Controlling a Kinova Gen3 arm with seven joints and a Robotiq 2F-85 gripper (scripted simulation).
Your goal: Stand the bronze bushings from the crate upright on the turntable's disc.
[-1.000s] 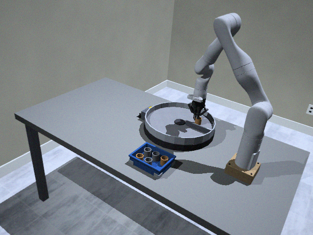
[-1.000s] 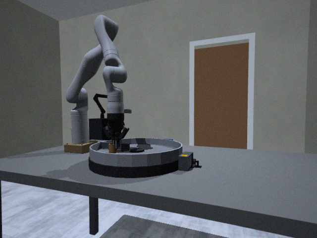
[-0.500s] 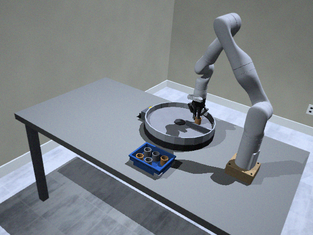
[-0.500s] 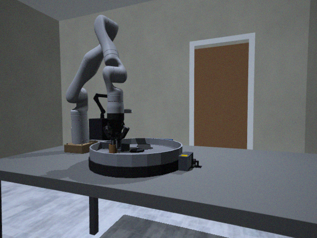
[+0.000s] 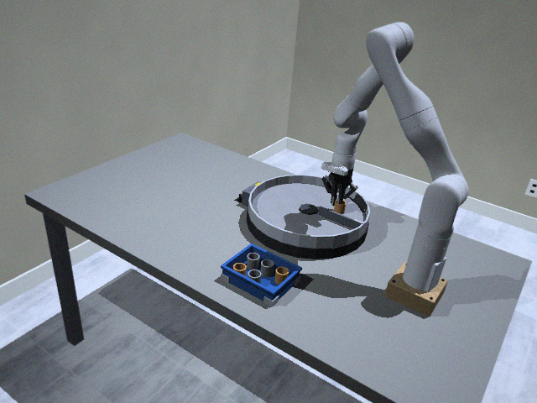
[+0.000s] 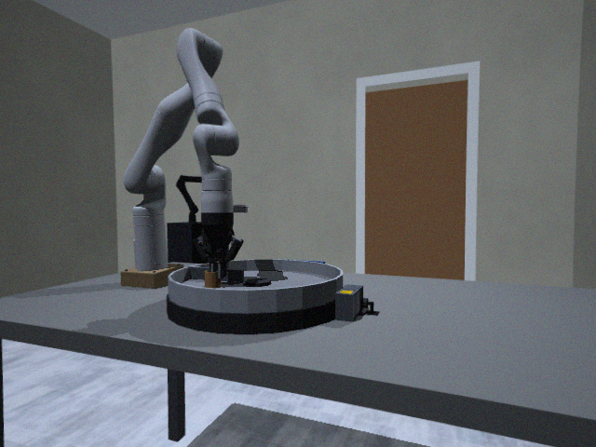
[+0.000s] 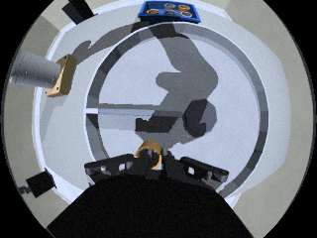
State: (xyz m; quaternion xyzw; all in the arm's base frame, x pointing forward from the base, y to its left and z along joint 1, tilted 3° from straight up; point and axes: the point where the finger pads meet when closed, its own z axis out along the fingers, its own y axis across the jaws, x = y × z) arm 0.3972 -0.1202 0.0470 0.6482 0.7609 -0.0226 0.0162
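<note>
Now: the turntable disc 60 mm ahead of my hand, 70 mm to the left of it and 40 mm below it.
</note>
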